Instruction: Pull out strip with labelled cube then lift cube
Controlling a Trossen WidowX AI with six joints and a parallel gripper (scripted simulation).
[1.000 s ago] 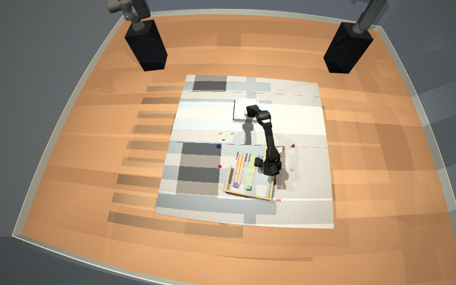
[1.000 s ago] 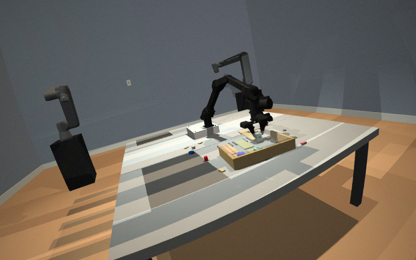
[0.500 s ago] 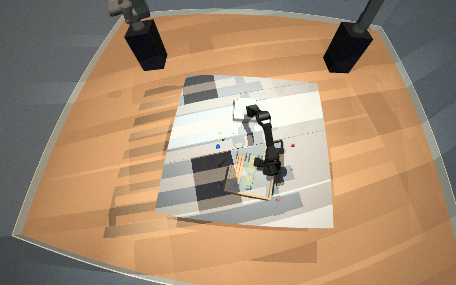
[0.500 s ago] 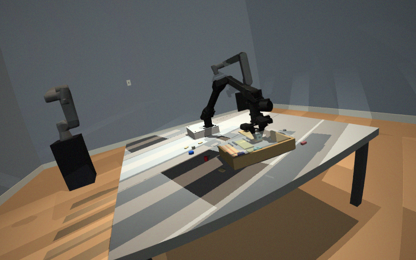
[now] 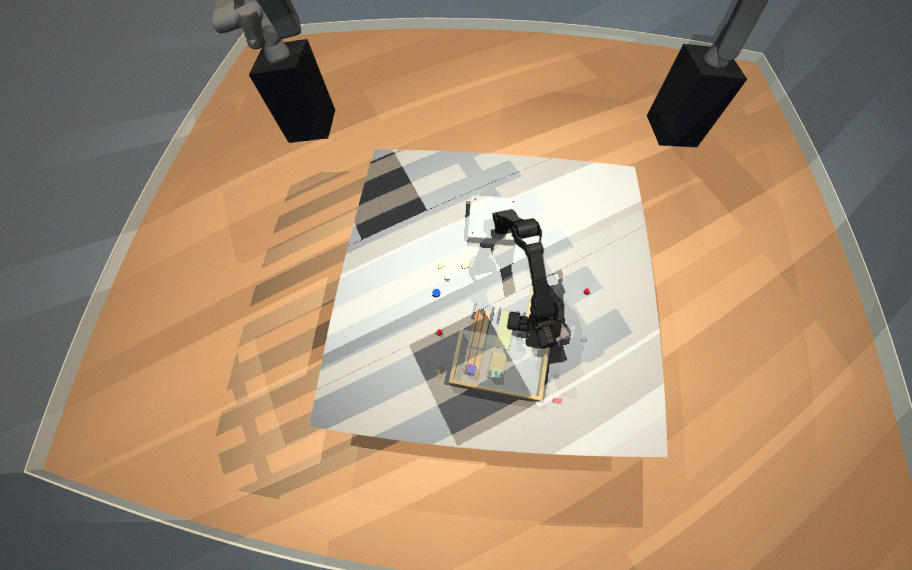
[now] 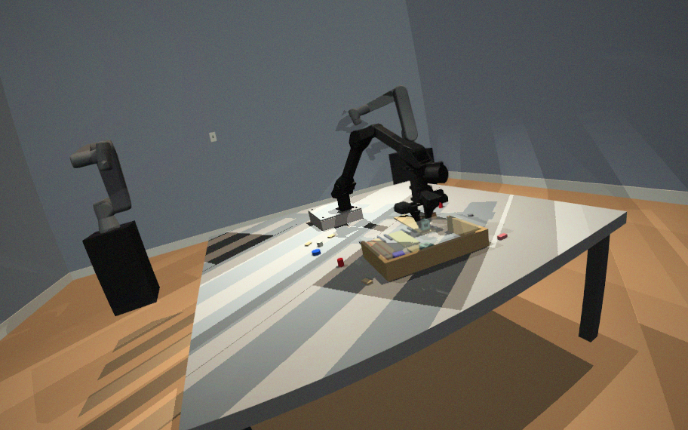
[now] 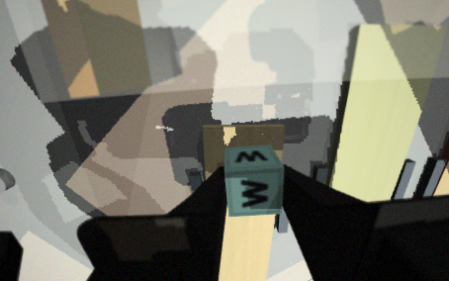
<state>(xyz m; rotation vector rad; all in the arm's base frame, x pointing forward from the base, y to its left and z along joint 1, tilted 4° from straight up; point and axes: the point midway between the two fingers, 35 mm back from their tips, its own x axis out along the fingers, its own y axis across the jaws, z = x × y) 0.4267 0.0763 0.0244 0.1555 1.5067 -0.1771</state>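
My gripper tip is 100 mm past the tan strip, 30 mm to the right of it and 20 mm above it. The rest, counted from my gripper tip: tan block (80 mm behind, 120 mm to the left, 10 mm below); then blue disc (170 mm behind, 350 mm to the right, 10 mm below).
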